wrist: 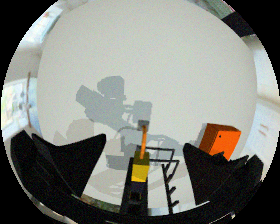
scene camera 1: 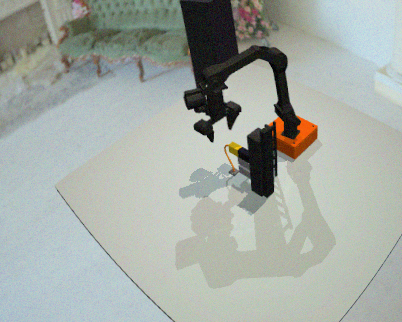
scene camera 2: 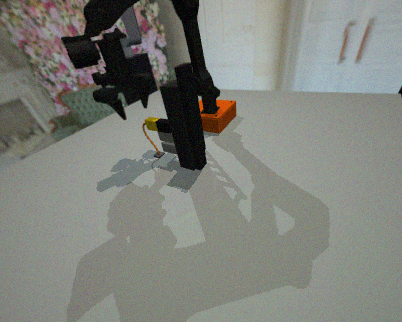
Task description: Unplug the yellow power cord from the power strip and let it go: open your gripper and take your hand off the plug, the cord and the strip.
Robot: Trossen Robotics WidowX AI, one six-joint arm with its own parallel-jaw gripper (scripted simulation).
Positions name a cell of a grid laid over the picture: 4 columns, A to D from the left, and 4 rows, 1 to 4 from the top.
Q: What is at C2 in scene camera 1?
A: The gripper.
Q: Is the gripper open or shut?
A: Open.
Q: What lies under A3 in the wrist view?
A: The gripper.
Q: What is the gripper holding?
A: Nothing.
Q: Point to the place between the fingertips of the gripper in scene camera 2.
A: At B2
